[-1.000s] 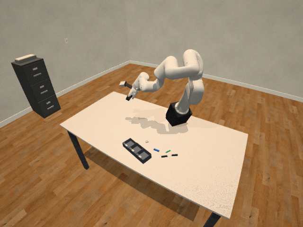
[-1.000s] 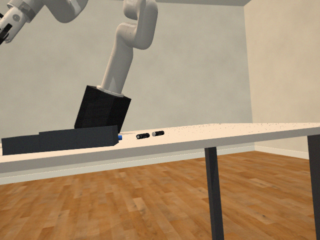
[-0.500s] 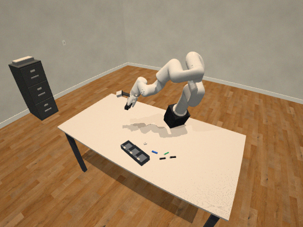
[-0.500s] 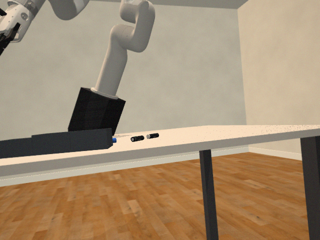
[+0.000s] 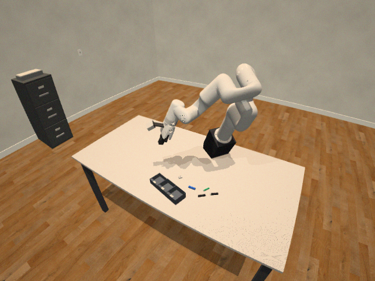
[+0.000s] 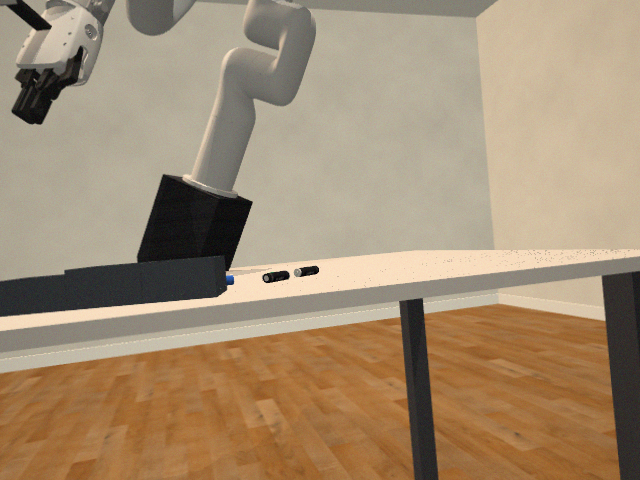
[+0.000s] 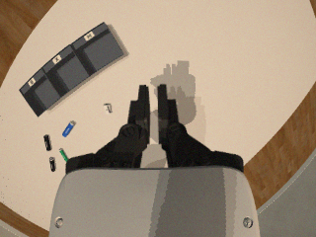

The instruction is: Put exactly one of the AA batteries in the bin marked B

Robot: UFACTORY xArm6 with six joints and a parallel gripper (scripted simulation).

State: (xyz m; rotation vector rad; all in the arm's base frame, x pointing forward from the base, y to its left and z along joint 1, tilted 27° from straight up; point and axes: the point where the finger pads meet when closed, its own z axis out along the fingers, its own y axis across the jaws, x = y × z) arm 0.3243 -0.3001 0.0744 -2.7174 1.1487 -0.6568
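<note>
Now: hand 11 cm short of the dark bin row, 10 cm to the right of it and 25 cm above it. The rest, counted from my hand: blue battery 2 cm ahead, 23 cm to the left, 27 cm below; green cell 2 cm behind, 31 cm to the left, 27 cm below; white piece 2 cm behind, 11 cm to the left, 27 cm below.
</note>
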